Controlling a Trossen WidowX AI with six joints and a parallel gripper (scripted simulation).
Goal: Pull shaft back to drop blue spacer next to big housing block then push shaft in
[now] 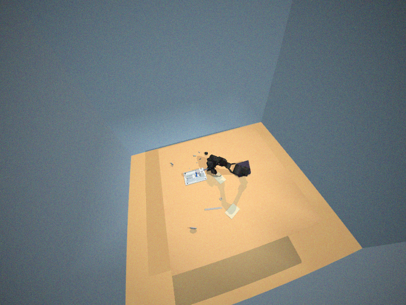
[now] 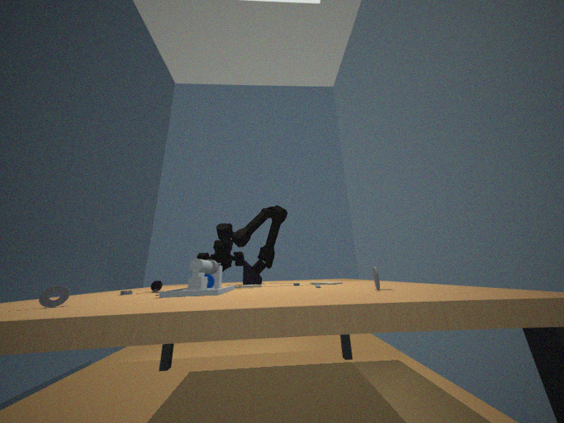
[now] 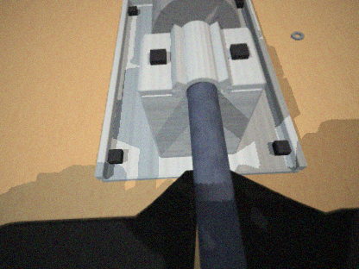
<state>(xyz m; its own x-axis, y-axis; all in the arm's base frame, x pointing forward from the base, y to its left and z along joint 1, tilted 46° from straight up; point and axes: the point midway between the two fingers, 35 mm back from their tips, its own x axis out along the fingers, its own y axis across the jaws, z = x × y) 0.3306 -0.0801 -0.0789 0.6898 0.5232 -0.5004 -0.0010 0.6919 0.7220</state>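
Right now my gripper tip is 40 mm short of the shaft and 20 mm below it. Round my gripper tip: blue spacer 110 mm ahead, 30 mm below; then black knob 60 mm behind, 250 mm to the right, 40 mm below; then baseplate 140 mm ahead, 10 mm below.
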